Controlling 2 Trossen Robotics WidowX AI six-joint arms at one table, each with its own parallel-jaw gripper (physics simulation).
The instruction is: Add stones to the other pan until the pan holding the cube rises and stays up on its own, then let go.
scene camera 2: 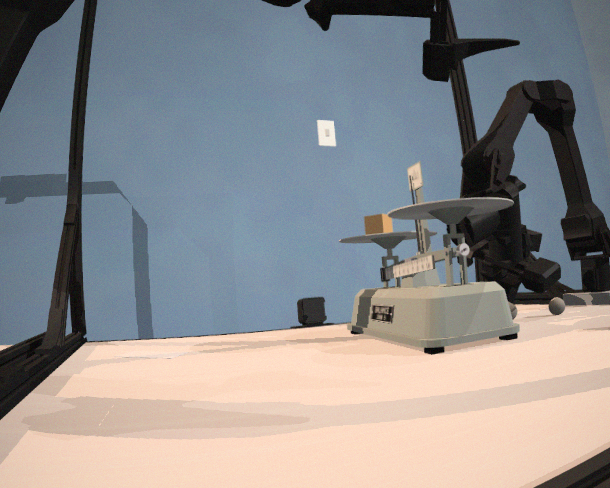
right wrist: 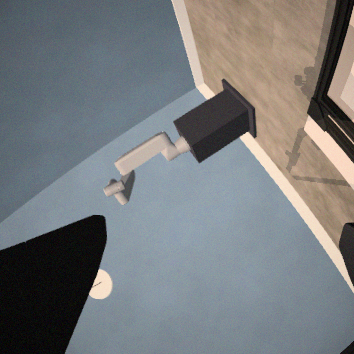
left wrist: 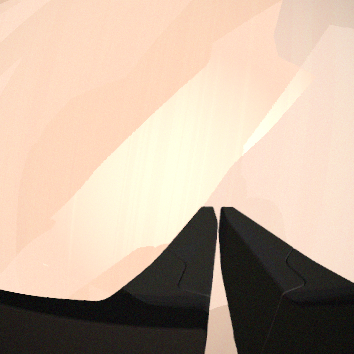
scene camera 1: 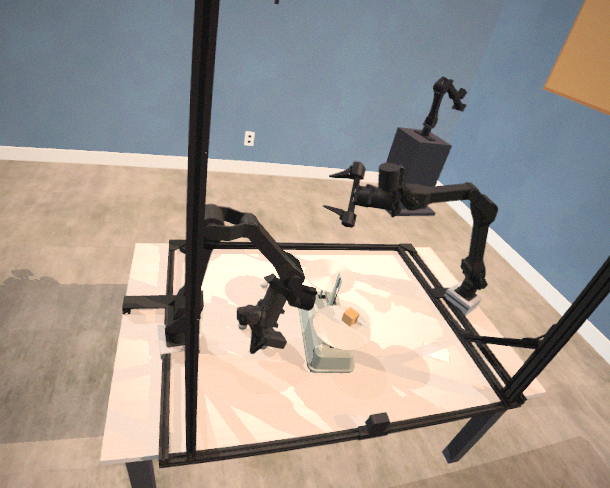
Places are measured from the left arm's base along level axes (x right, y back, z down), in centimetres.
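Pixels of known places: left gripper, fingertip midpoint: (left wrist: 215, 218) (scene camera 1: 251, 353); right gripper, fingertip midpoint: (right wrist: 230, 233) (scene camera 1: 326, 191); left arm's base at its link origin: (scene camera 2: 597, 290) (scene camera 1: 178, 336); right arm's base at its link origin: (scene camera 1: 465, 293).
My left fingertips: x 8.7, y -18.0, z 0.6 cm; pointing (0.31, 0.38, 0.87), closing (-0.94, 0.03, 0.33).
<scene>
For each thing: its top centre in the pictures, then the offset to it from my left fingertips. "spot": a spot on its surface instead.
- balance at its top centre: (scene camera 2: 409, 164) (scene camera 1: 343, 276) dx -3.0, dy -23.2, dz -21.8 cm
- orange cube at its top centre: (scene camera 2: 377, 215) (scene camera 1: 351, 313) dx +4.8, dy -23.6, dz -15.9 cm
- grey stone at its top centre: (scene camera 2: 556, 297) dx -10.2, dy -0.1, dz -1.2 cm
- small black box at a spot on its surface: (scene camera 2: 311, 310) spot: dx +26.5, dy -24.3, dz -1.7 cm
The balance (scene camera 1: 330, 360) (scene camera 2: 437, 310) stands mid-table. The orange cube (scene camera 1: 350, 316) (scene camera 2: 378, 223) rests on its near pan (scene camera 1: 328, 333) in scene camera 1, which sits lower in scene camera 2 than the bare other pan (scene camera 2: 452, 207). One grey stone (scene camera 2: 556, 305) lies on the table; another stone (scene camera 2: 512, 309) is partly behind the balance base. In scene camera 1 a pale stone (scene camera 1: 242, 326) is partly hidden by my left gripper (scene camera 1: 254, 350) (left wrist: 218, 207), which is shut and empty, left of the balance. My right gripper (scene camera 1: 327, 191) (right wrist: 230, 233) is open and empty, high up.
A black frame (scene camera 1: 269, 452) borders the table, and an upright post (scene camera 1: 195, 203) crosses scene camera 1. A small black box (scene camera 1: 377, 422) (scene camera 2: 311, 310) sits on the frame. A dark pedestal (scene camera 1: 418, 155) (right wrist: 215, 125) with a small arm stands beyond the table.
</scene>
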